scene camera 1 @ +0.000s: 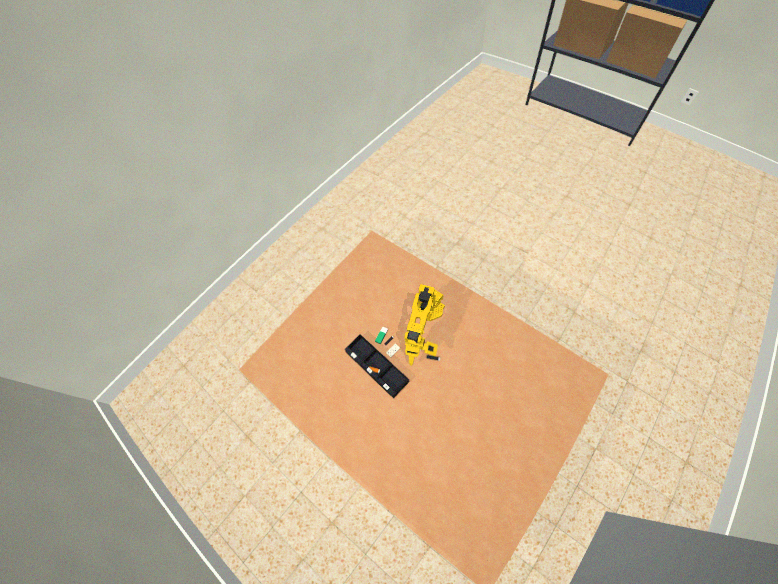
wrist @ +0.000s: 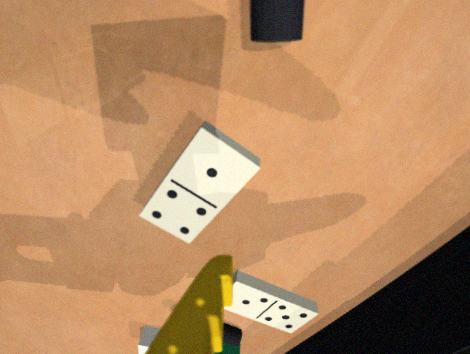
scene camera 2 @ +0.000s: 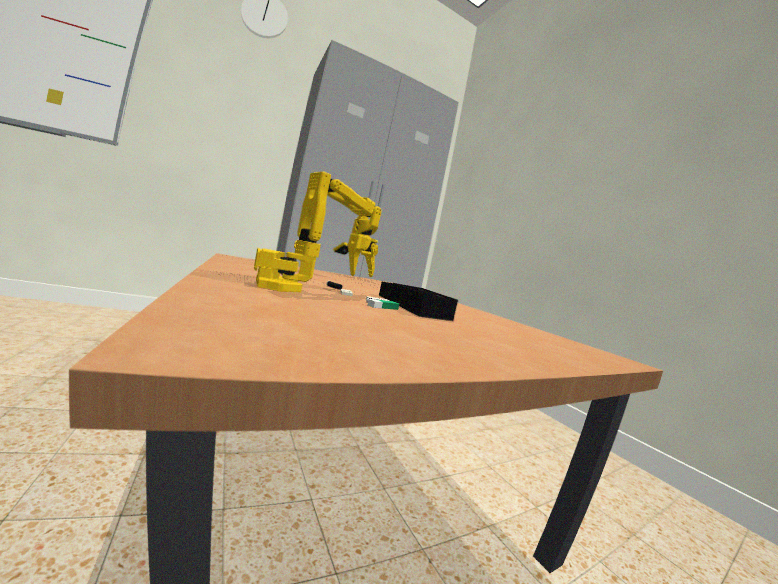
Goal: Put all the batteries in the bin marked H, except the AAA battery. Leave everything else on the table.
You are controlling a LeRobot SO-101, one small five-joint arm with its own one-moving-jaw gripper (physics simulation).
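Places are measured from the arm's base along level axes (x ahead, y left, z up), in millimetres.
Pixels of known places: hand at its tool point: [scene camera 1: 414, 348] [wrist: 232, 273] [scene camera 2: 353, 274]; arm's base at its link origin: [scene camera 2: 286, 288].
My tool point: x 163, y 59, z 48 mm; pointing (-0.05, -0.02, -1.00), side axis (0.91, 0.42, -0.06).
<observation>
Ahead of a thing's pixels: the offset from my tool point to its top centre. "*": to the spot under its first point. Level surfaces: height alone.
My gripper [scene camera 1: 411, 360] [scene camera 2: 362, 274] is open and empty above the table; one notched jaw shows in the wrist view. A black battery @(dy +70, dx -21, dz -34 mm) [scene camera 1: 432, 358] [scene camera 2: 334, 285] [wrist: 276, 20] lies at the top edge of the wrist view, partly cut off. Another black battery @(dy -106, dx +23, dz -38 mm) [scene camera 1: 389, 340] [wrist: 233, 332] lies beside the green and white eraser @(dy -143, dx +24, dz -35 mm) [scene camera 1: 381, 335] [scene camera 2: 389, 305], mostly hidden behind the jaw in the wrist view. An orange thing @(dy -80, dx +150, dz -27 mm) [scene camera 1: 374, 369] lies in the middle compartment of the black three-part bin @(dy -78, dx +132, dz -2 mm) [scene camera 1: 400, 389] [scene camera 2: 433, 304]. The bin's label letters are too small to read.
A domino with one and four dots @(* dy -8, dx -14, dz -41 mm) [wrist: 200, 182] [scene camera 2: 346, 291] lies between the jaw and the first battery in the wrist view. A second domino @(dy -70, dx +45, dz -41 mm) [scene camera 1: 393, 350] [wrist: 272, 307] lies near the black bin wall. The arm's base [scene camera 2: 278, 276] stands on the table @(dz -48 mm) [scene camera 2: 314, 345].
</observation>
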